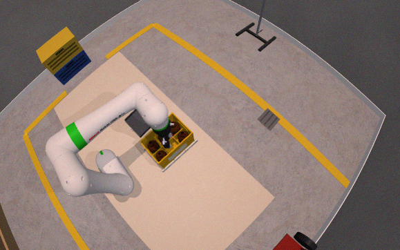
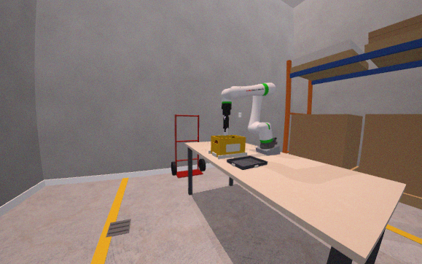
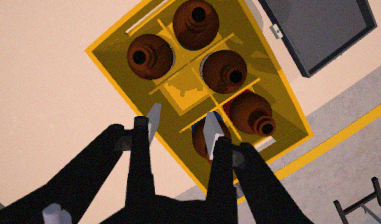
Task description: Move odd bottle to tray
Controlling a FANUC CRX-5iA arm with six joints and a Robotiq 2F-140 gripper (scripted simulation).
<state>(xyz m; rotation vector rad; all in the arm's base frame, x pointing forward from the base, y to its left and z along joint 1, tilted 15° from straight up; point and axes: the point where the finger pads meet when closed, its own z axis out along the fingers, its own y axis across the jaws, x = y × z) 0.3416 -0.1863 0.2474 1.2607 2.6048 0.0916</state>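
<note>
Now: hand 130 mm above the yellow crate, 40 mm to the right of it and 10 mm short of it. From my hand the other things lie so: dark tray 330 mm to the left, 200 mm below, 40 mm ahead; then brown bottle 130 mm below, 80 mm to the left, 10 mm ahead.
</note>
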